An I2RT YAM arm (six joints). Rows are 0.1 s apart.
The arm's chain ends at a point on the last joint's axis. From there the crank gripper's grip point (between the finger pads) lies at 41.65 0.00 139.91 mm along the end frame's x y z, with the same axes.
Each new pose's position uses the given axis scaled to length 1; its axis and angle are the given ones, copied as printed.
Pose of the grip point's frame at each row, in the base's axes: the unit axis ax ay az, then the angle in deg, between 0 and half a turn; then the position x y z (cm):
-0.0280 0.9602 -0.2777 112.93 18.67 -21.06 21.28
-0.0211 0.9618 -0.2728 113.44 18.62 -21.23 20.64
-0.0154 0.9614 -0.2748 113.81 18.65 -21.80 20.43
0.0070 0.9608 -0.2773 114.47 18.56 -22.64 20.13
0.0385 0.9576 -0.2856 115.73 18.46 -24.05 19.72
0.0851 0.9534 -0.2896 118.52 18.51 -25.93 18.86
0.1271 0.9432 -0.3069 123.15 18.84 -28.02 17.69
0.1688 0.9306 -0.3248 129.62 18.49 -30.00 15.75
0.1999 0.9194 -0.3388 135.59 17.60 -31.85 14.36
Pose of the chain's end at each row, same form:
-0.0280 0.9602 -0.2777 112.93 7.76 -15.02 28.87
-0.0211 0.9618 -0.2728 113.44 7.82 -15.21 28.39
-0.0154 0.9614 -0.2748 113.81 7.94 -15.68 28.23
0.0070 0.9608 -0.2773 114.47 8.09 -16.27 28.06
0.0385 0.9576 -0.2856 115.73 8.41 -17.23 27.82
0.0851 0.9534 -0.2896 118.52 9.24 -18.62 27.45
0.1271 0.9432 -0.3069 123.15 10.81 -19.97 26.84
0.1688 0.9306 -0.3248 129.62 12.18 -21.28 25.61
0.1999 0.9194 -0.3388 135.59 12.91 -22.75 24.76

